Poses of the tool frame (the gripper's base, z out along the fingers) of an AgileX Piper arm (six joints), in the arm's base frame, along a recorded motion.
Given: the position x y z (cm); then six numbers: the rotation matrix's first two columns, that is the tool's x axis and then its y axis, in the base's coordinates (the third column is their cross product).
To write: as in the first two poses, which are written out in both.
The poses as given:
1: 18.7 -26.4 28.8 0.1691 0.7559 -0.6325 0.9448 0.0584 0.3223
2: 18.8 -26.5 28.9 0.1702 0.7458 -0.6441 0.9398 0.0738 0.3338
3: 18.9 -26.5 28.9 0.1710 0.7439 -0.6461 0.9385 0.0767 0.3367
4: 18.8 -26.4 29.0 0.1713 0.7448 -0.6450 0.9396 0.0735 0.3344
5: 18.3 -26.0 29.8 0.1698 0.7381 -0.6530 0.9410 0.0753 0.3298
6: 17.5 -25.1 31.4 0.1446 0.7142 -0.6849 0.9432 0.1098 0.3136
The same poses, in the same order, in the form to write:
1:
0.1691 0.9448 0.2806 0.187
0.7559 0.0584 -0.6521 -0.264
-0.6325 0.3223 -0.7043 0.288
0 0 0 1

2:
0.1702 0.9398 0.2965 0.188
0.7458 0.0738 -0.6621 -0.265
-0.6441 0.3338 -0.6883 0.289
0 0 0 1

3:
0.1710 0.9385 0.3000 0.189
0.7439 0.0767 -0.6639 -0.265
-0.6461 0.3367 -0.6850 0.289
0 0 0 1

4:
0.1713 0.9396 0.2965 0.188
0.7448 0.0735 -0.6633 -0.264
-0.6450 0.3344 -0.6872 0.290
0 0 0 1

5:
0.1698 0.9410 0.2926 0.183
0.7381 0.0753 -0.6705 -0.260
-0.6530 0.3298 -0.6818 0.298
0 0 0 1

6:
0.1446 0.9432 0.2992 0.175
0.7142 0.1098 -0.6913 -0.251
-0.6849 0.3136 -0.6578 0.314
0 0 0 1

